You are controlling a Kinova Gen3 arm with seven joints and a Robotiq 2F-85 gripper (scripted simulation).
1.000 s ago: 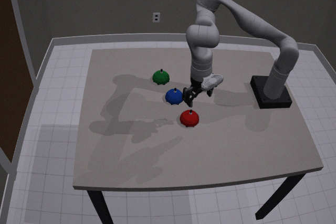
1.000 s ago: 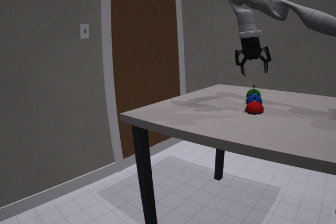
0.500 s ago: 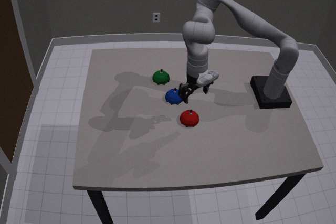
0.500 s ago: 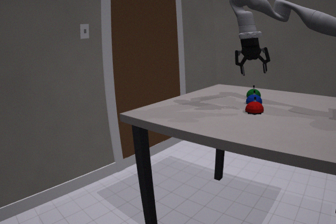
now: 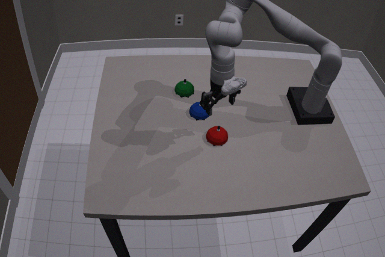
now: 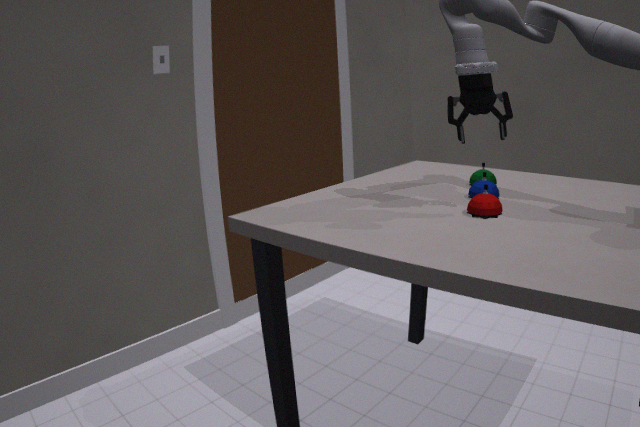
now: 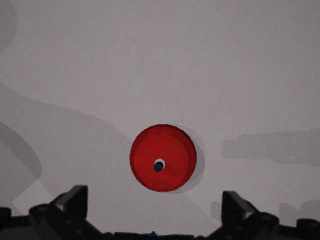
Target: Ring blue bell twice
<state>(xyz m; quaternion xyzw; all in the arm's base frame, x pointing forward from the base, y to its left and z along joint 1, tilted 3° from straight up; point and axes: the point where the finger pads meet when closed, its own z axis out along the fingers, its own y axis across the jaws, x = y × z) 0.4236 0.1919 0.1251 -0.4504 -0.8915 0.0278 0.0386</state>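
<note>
The blue bell lies 7 cm ahead of my hand, 13 cm to the right of it and 13 cm below it. Round my hand: red bell: 1 cm behind, 1 cm to the right, 13 cm below; green bell: 14 cm ahead, 25 cm to the right, 13 cm below.
</note>
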